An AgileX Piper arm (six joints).
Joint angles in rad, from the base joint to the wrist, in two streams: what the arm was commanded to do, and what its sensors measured. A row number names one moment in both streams.
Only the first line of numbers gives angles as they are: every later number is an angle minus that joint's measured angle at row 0.
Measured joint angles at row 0: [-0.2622 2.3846 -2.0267 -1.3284 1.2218 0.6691]
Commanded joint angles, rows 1 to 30: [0.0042 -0.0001 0.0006 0.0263 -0.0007 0.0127]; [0.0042 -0.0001 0.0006 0.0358 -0.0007 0.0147]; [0.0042 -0.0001 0.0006 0.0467 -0.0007 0.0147]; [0.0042 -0.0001 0.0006 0.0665 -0.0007 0.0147]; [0.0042 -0.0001 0.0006 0.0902 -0.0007 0.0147]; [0.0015 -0.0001 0.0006 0.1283 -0.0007 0.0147]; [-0.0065 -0.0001 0.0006 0.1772 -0.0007 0.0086]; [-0.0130 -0.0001 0.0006 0.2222 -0.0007 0.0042]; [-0.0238 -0.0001 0.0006 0.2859 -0.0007 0.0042]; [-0.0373 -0.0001 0.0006 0.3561 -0.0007 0.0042]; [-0.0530 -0.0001 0.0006 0.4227 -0.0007 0.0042]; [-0.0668 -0.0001 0.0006 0.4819 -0.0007 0.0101]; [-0.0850 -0.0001 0.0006 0.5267 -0.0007 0.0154]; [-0.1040 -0.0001 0.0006 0.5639 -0.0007 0.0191]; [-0.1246 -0.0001 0.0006 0.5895 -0.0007 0.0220]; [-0.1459 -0.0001 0.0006 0.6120 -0.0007 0.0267]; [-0.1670 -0.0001 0.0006 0.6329 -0.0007 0.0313]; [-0.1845 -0.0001 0.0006 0.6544 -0.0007 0.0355]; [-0.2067 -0.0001 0.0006 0.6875 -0.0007 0.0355]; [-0.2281 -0.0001 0.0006 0.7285 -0.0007 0.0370]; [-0.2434 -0.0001 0.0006 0.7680 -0.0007 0.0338]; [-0.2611 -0.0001 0.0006 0.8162 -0.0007 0.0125]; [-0.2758 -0.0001 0.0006 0.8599 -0.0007 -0.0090]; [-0.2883 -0.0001 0.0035 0.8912 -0.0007 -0.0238]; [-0.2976 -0.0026 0.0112 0.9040 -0.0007 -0.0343]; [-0.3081 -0.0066 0.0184 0.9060 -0.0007 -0.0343]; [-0.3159 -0.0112 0.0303 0.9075 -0.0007 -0.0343]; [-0.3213 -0.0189 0.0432 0.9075 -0.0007 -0.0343]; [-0.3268 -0.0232 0.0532 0.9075 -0.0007 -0.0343]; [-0.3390 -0.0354 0.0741 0.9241 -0.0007 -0.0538]
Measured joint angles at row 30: [-0.3090 0.0033 0.0309 0.8933 -0.0018 -0.0224]
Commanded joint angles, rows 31 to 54: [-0.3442 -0.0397 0.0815 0.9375 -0.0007 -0.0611]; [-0.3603 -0.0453 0.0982 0.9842 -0.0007 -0.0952]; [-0.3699 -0.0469 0.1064 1.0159 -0.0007 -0.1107]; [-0.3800 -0.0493 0.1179 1.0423 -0.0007 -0.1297]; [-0.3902 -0.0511 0.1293 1.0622 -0.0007 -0.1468]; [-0.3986 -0.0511 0.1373 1.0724 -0.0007 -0.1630]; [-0.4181 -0.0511 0.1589 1.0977 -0.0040 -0.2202]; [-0.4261 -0.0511 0.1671 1.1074 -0.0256 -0.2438]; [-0.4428 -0.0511 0.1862 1.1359 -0.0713 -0.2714]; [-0.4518 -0.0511 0.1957 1.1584 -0.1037 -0.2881]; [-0.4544 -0.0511 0.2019 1.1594 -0.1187 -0.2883]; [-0.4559 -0.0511 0.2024 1.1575 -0.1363 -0.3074]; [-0.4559 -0.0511 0.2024 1.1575 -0.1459 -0.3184]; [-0.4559 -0.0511 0.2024 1.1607 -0.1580 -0.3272]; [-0.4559 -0.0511 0.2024 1.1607 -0.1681 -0.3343]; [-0.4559 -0.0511 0.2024 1.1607 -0.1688 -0.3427]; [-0.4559 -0.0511 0.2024 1.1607 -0.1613 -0.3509]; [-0.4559 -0.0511 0.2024 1.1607 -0.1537 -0.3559]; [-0.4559 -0.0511 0.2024 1.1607 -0.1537 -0.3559]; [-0.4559 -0.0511 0.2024 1.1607 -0.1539 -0.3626]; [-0.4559 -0.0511 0.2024 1.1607 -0.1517 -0.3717]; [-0.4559 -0.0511 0.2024 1.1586 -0.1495 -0.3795]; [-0.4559 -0.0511 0.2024 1.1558 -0.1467 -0.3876]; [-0.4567 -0.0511 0.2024 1.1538 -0.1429 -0.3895]
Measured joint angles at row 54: [-0.4541 -0.0392 0.1981 1.1558 -0.1569 -0.3603]
